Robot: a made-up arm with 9 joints. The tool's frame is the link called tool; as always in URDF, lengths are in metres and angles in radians. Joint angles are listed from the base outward.
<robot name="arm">
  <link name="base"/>
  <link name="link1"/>
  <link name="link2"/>
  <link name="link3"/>
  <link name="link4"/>
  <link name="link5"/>
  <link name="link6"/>
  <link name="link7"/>
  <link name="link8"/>
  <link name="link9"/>
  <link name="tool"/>
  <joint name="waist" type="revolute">
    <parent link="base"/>
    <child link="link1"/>
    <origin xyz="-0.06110 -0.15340 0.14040" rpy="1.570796 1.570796 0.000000"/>
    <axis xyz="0 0 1"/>
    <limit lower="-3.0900" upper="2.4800"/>
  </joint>
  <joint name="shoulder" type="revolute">
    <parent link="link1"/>
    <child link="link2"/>
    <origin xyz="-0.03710 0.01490 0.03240" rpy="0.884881 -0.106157 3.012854"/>
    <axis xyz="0 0 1"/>
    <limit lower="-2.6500" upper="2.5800"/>
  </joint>
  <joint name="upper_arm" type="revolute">
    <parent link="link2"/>
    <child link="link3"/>
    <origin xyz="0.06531 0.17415 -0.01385" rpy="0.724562 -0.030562 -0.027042"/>
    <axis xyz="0 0 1"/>
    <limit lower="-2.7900" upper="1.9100"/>
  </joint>
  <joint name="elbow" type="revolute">
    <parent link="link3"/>
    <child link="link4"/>
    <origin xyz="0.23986 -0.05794 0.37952" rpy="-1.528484 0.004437 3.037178"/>
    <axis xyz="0 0 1"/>
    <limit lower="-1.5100" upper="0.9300"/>
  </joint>
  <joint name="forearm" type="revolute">
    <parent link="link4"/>
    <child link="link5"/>
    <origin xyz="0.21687 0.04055 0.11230" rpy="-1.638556 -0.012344 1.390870"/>
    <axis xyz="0 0 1"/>
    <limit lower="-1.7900" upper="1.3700"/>
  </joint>
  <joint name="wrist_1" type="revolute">
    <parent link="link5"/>
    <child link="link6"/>
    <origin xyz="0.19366 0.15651 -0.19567" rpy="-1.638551 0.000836 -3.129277"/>
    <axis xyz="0 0 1"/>
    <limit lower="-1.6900" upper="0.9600"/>
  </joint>
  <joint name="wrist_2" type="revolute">
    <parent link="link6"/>
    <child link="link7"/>
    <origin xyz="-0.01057 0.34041 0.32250" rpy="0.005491 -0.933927 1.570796"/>
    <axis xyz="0 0 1"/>
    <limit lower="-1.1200" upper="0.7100"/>
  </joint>
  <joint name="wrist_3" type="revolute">
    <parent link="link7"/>
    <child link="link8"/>
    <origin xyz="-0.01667 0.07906 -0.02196" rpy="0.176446 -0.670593 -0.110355"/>
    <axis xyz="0 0 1"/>
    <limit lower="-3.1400" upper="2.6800"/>
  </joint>
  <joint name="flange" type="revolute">
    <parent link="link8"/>
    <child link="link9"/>
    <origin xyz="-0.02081 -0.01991 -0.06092" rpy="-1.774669 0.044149 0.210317"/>
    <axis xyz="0 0 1"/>
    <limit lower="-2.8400" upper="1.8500"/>
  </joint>
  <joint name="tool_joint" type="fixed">
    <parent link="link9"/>
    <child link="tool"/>
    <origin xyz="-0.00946 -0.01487 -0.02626" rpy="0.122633 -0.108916 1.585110"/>
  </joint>
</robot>
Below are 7 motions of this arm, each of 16 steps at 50 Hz.
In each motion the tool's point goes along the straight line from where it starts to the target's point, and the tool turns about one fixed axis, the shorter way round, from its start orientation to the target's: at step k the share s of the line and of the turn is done. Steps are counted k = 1, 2, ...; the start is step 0. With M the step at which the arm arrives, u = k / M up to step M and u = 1 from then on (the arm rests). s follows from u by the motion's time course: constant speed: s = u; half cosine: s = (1 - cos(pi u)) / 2; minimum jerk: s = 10 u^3 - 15 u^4 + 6 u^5.
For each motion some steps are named. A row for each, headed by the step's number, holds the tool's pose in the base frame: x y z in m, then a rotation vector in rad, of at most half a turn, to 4 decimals.
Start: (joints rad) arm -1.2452 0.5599 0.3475 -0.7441 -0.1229 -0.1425 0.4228 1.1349 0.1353
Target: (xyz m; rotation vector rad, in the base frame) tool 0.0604 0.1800 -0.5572 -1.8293 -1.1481 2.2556
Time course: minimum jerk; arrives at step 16
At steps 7, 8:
7: 0.1805 0.1771 -0.5676 2.0439 1.1021 -2.0040
8: 0.1579 0.1776 -0.5656 2.0104 1.1142 -2.0573

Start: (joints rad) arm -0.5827 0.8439 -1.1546 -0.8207 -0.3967 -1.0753 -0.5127 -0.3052 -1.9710
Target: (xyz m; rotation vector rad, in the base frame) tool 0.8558 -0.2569 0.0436 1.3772 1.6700 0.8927
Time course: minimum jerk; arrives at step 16
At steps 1, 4, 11, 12, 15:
1: 0.7883 -0.3132 -0.1889 1.6657 1.9624 0.5605
4: 0.7952 -0.3074 -0.1653 1.6375 1.9342 0.5977
11: 0.8436 -0.2670 0.0016 1.4308 1.7251 0.8382
12: 0.8488 -0.2627 0.0195 1.4081 1.7018 0.8616
15: 0.8556 -0.2570 0.0431 1.3779 1.6707 0.8920

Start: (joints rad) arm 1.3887 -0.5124 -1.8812 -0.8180 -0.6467 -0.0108 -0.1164 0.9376 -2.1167
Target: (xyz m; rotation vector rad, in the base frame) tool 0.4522 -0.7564 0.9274 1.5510 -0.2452 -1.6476
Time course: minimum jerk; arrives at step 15
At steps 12, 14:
12: 0.4517 -0.7607 0.9221 1.5526 -0.2405 -1.6584
14: 0.4522 -0.7566 0.9272 1.5511 -0.2450 -1.6481

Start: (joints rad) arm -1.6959 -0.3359 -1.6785 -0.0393 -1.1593 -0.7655 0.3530 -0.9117 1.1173
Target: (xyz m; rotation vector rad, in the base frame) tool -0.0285 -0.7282 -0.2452 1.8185 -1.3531 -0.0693
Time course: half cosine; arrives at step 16
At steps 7, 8, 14, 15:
7: -0.1104 -0.7690 -0.2686 1.5395 -1.1481 -0.1333
8: -0.0970 -0.7624 -0.2648 1.5851 -1.1817 -0.1236
14: -0.0337 -0.7308 -0.2467 1.8008 -1.3401 -0.0737
15: -0.0298 -0.7289 -0.2456 1.8140 -1.3498 -0.0704

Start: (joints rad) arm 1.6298 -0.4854 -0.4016 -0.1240 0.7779 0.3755 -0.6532 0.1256 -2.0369
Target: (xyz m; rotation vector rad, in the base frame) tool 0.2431 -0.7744 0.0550 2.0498 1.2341 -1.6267
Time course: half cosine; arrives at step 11
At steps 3, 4, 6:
3: 0.2836 -0.7579 0.0653 2.1003 1.4426 -1.2846
4: 0.2777 -0.7603 0.0638 2.0954 1.4142 -1.3352
6: 0.2641 -0.7658 0.0603 2.0808 1.3458 -1.4517

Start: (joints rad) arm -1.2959 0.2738 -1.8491 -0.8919 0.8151 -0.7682 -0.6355 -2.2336 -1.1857
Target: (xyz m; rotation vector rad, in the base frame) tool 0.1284 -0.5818 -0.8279 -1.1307 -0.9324 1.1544
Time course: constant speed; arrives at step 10
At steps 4, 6, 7, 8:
4: 0.0457 -0.6162 -0.8116 -1.0936 -0.7792 1.3184
6: 0.0733 -0.6048 -0.8170 -1.1069 -0.8311 1.2646
7: 0.0870 -0.5990 -0.8197 -1.1132 -0.8567 1.2374
8: 0.1008 -0.5933 -0.8225 -1.1193 -0.8821 1.2099

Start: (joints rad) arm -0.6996 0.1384 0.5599 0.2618 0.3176 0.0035 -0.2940 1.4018 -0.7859
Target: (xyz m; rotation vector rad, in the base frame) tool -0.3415 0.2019 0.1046 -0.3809 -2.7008 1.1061
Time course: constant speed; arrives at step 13
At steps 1, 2, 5, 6, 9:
1: -0.3063 0.2376 0.1217 -0.5687 -2.4131 1.3011
2: -0.3092 0.2346 0.1203 -0.5540 -2.4380 1.2864
5: -0.3180 0.2257 0.1160 -0.5088 -2.5118 1.2404
6: -0.3210 0.2227 0.1146 -0.4934 -2.5360 1.2246
9: -0.3298 0.2138 0.1103 -0.4462 -2.6078 1.1754

